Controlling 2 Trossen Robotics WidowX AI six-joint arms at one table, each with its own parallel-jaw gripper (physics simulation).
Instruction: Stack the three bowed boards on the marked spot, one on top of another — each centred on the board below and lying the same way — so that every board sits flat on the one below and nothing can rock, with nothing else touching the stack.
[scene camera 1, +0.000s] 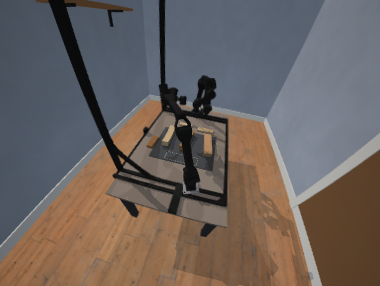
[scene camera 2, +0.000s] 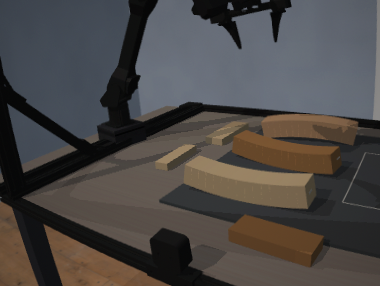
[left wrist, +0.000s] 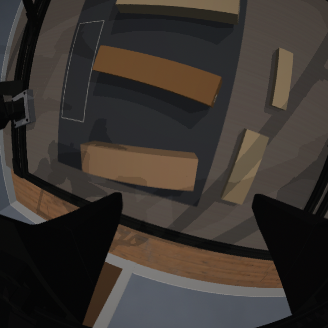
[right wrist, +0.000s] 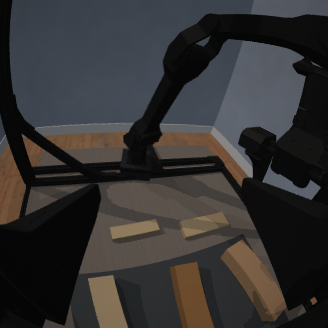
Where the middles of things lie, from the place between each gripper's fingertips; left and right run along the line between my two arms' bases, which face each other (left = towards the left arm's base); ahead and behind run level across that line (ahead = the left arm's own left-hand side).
Now: left hand 120 mm past the brown bowed board (scene camera 2: 298, 157), 90 mm to the left of it and 220 mm above it. From my left hand the other things lie so: flat brown block (scene camera 2: 291, 244) 410 mm behind, 140 mm to the right, 240 mm below.
Now: right hand 8 cm short of the brown bowed board, 11 cm to the left of it and 31 cm above it. The rest, counted from my right hand: flat brown block (20 cm behind, 16 cm to the right, 33 cm below).
